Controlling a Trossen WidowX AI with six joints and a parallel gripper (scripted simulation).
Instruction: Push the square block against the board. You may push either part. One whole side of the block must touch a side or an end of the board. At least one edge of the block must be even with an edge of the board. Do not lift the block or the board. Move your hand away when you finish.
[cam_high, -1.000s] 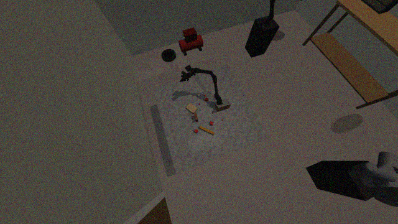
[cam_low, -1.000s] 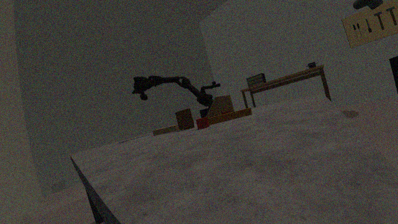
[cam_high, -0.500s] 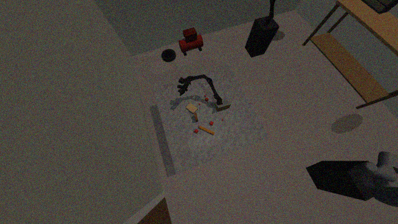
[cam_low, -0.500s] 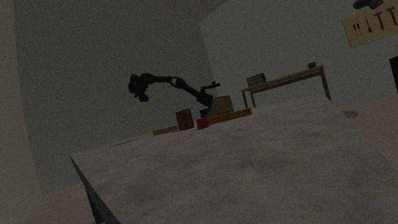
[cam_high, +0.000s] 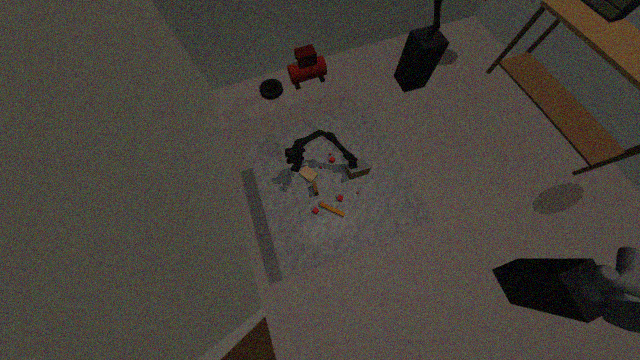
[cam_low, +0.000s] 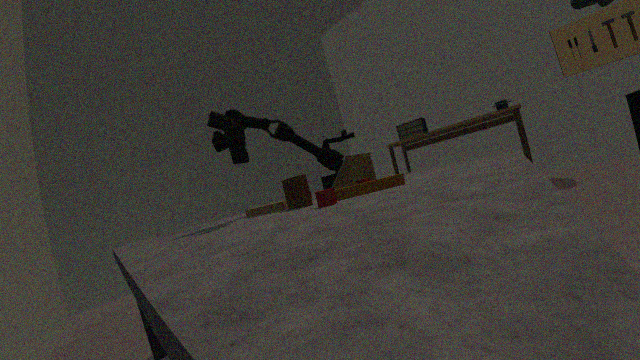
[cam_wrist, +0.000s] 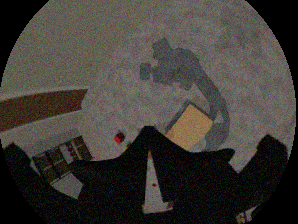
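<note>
My gripper tip is now 11 cm past the brown square block, 14 cm to the right of it and 14 cm above it. Round my gripper tip: tan board (9 cm behind, 2 cm to the right, 18 cm below); yellow bar (19 cm behind, 35 cm to the left, 18 cm below).
</note>
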